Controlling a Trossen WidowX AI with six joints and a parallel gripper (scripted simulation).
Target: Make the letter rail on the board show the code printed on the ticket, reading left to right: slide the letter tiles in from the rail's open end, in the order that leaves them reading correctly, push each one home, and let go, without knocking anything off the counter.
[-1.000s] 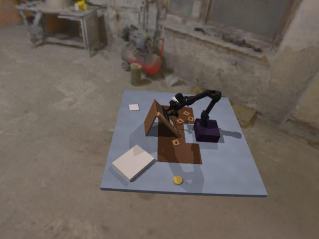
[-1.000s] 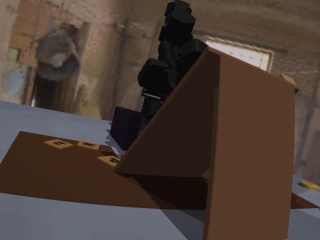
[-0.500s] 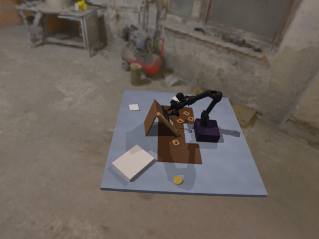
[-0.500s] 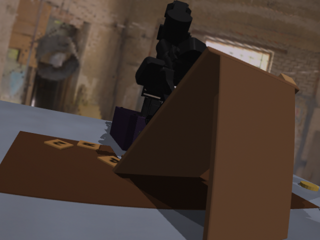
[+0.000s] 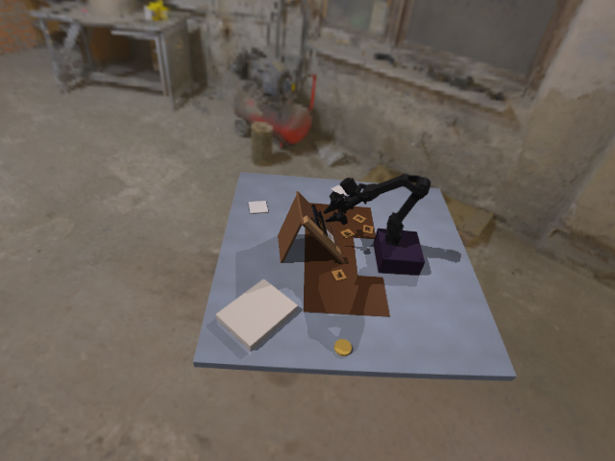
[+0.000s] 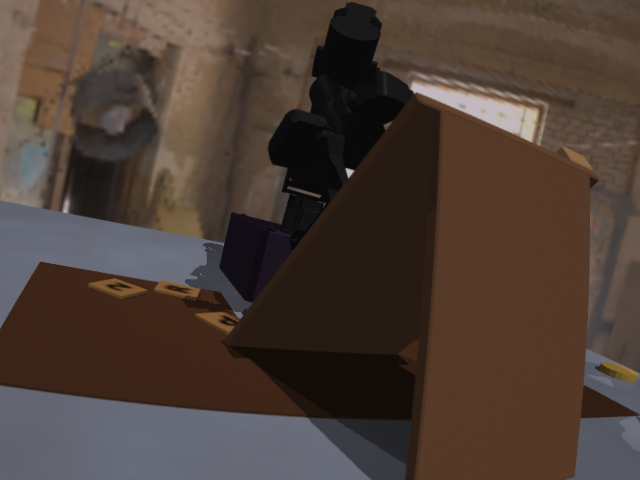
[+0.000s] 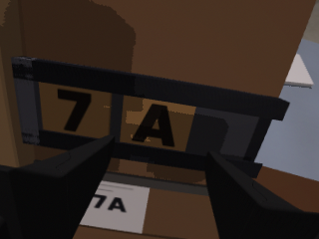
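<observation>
Right now my gripper tip is 100 mm above the white ticket, 40 mm to the right of it and 40 mm past it. Round my gripper tip: yellow disc: 610 mm to the left, 170 mm below, 80 mm behind; then brown mat: 180 mm below, 140 mm behind, 60 mm to the left.
</observation>
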